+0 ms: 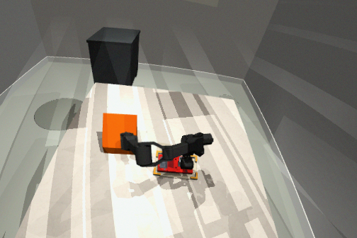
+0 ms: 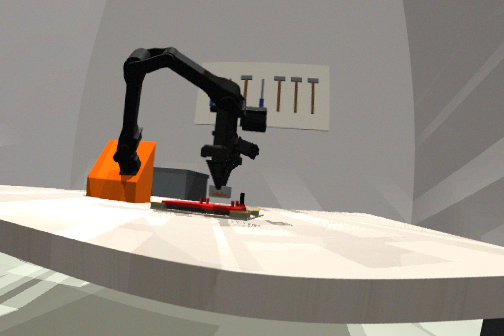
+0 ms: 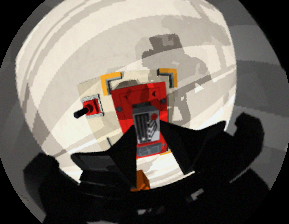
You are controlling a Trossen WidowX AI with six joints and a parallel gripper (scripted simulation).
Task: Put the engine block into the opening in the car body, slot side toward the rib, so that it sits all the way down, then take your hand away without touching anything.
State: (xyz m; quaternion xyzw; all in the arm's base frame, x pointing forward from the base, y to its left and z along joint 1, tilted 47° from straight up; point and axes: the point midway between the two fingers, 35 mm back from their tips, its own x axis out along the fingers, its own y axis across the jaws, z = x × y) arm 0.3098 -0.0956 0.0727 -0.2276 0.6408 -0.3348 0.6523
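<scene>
My gripper tip is now 1 cm above the engine block.
</scene>
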